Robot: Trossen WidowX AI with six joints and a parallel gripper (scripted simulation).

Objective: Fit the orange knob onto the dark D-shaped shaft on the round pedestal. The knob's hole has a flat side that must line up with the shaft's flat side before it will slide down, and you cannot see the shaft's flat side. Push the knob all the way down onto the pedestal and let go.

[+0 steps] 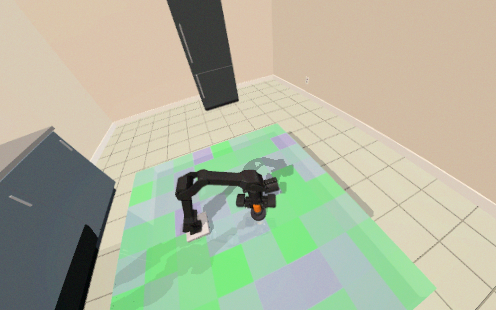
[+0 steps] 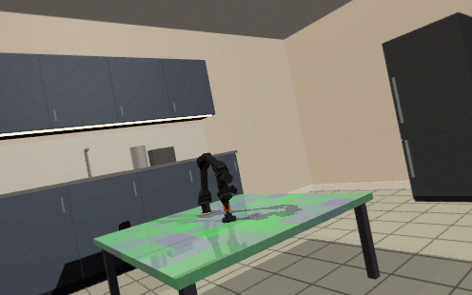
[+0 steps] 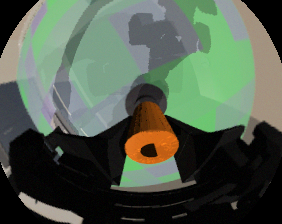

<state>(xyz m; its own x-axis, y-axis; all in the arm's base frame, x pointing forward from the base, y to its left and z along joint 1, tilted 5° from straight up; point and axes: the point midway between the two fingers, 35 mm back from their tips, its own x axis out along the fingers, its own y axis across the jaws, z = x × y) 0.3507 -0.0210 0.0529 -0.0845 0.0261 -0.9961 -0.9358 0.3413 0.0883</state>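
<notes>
The orange knob lies 2 cm above my gripper tip. From my gripper tip the other things lie so: dark round pedestal 4 cm below.
</notes>
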